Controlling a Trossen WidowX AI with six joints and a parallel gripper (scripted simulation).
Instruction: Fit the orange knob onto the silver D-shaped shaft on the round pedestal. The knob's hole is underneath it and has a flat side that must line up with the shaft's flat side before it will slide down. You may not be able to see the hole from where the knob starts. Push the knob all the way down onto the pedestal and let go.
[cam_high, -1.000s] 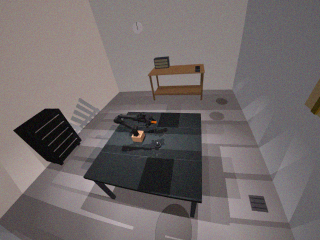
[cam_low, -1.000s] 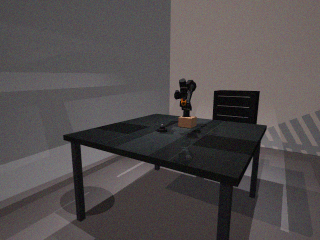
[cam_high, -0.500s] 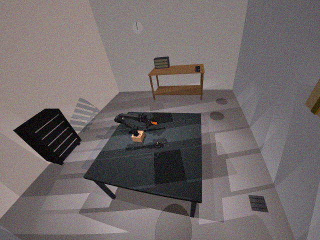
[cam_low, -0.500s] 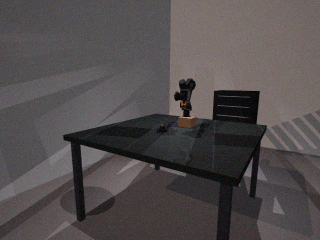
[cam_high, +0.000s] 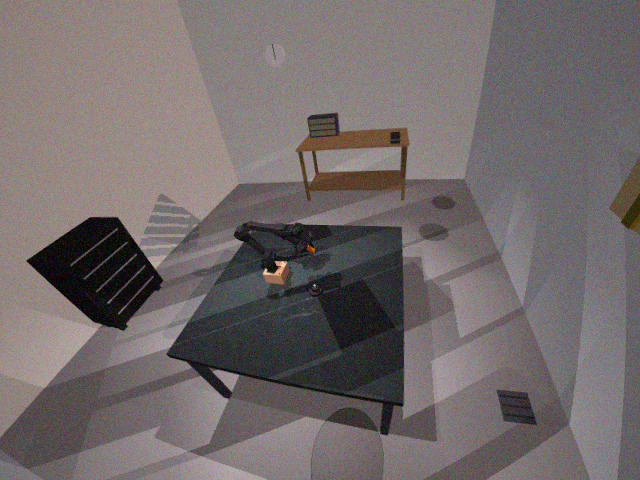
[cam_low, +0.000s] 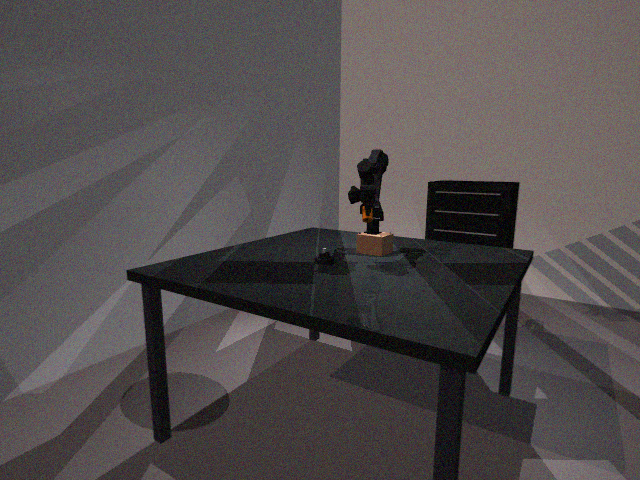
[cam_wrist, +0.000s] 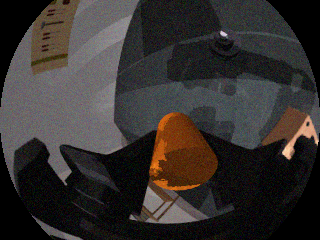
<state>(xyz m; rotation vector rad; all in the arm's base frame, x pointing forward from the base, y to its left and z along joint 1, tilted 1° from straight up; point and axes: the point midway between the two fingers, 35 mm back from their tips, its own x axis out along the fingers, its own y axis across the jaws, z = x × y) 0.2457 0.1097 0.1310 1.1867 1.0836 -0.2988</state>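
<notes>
My gripper tip is 17 cm to the left of the round pedestal, 17 cm above it and 6 cm short of it. The rest, counted from my gripper tip: orange knob 3 cm above, 2 cm behind, 1 cm to the right.
</notes>
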